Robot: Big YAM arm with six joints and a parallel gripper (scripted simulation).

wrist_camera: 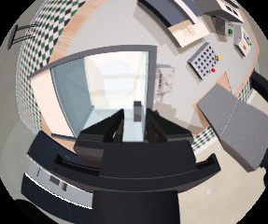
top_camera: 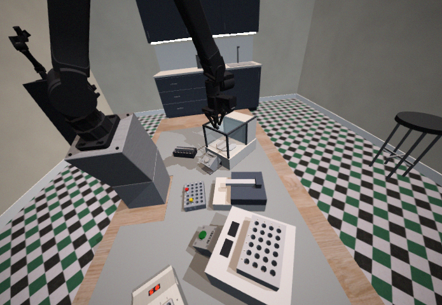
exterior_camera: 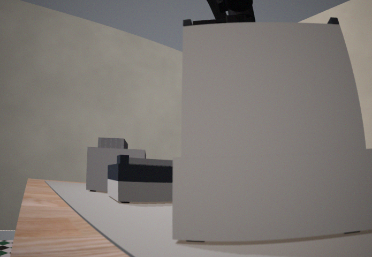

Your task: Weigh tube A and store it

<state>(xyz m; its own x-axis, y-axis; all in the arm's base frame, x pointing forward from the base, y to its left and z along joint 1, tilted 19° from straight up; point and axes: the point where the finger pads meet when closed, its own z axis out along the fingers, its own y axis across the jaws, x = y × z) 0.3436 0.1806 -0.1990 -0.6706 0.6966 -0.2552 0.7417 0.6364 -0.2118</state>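
Right now my hand is 2 cm short of the balance door, 2 cm to the right of it and 1 cm above it. Also, from my hand: magnet block (21 cm behind, 10 cm to the left, 20 cm below); spectrophotometer (6 cm ahead, 25 cm to the right, 16 cm below); tube rack (13 cm behind, 23 cm to the right, 21 cm below).
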